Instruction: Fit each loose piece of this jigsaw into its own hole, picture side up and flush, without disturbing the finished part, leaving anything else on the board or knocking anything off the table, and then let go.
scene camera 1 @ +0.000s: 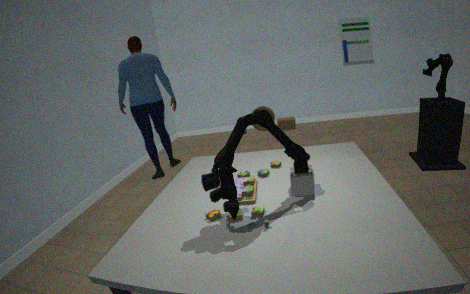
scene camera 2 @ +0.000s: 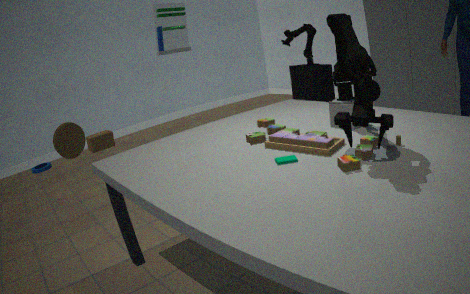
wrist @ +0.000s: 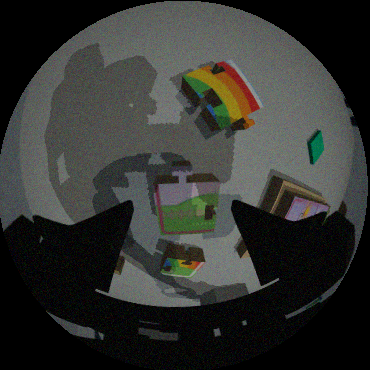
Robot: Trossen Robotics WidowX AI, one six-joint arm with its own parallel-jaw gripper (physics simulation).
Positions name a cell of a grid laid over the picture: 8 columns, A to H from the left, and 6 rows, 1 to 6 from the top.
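Note:
My gripper (scene camera 2: G4) open, holding nothing. Gripper (wrist: D4) in view too. Jigsaw board (wrist: G3) visible.

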